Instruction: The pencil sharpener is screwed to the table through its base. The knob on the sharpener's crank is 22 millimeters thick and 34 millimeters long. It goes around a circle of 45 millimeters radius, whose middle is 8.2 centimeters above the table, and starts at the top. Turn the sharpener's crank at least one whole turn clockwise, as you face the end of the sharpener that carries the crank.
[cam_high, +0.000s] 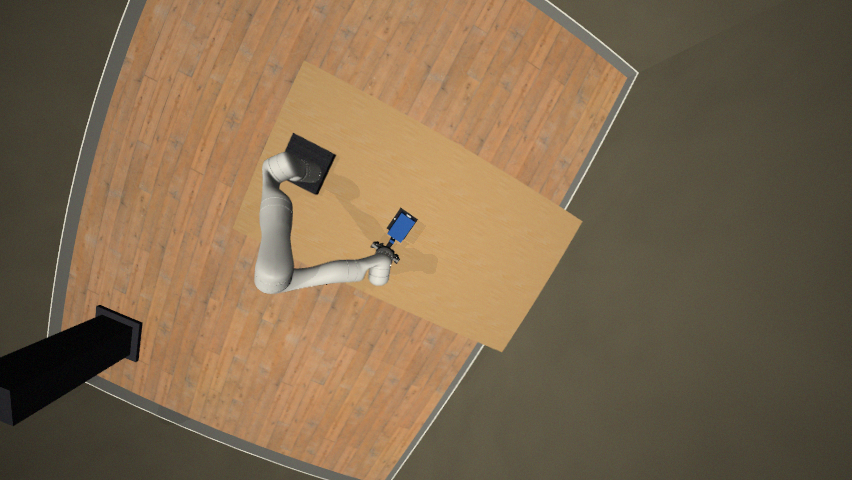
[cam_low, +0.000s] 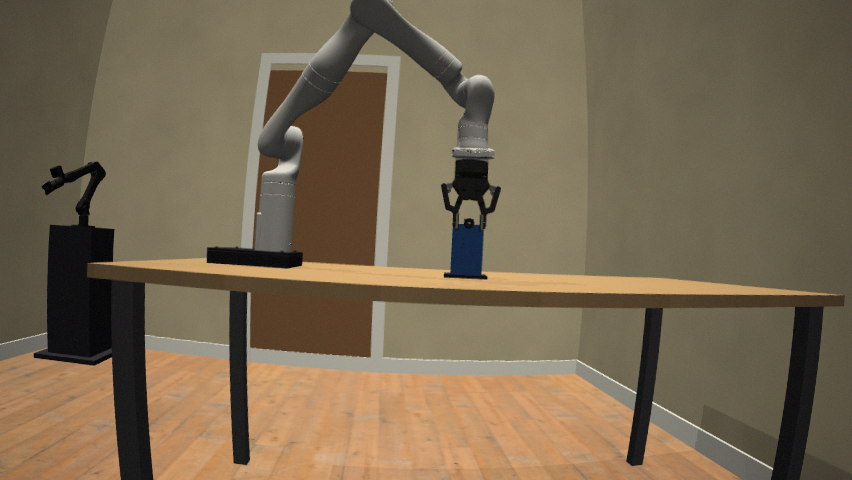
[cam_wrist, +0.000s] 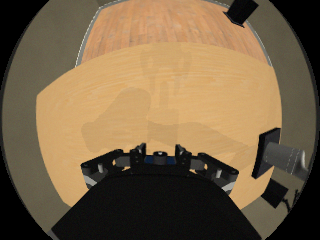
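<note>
Right now my hand is 2 cm to the right of the dark crank knob.
</note>
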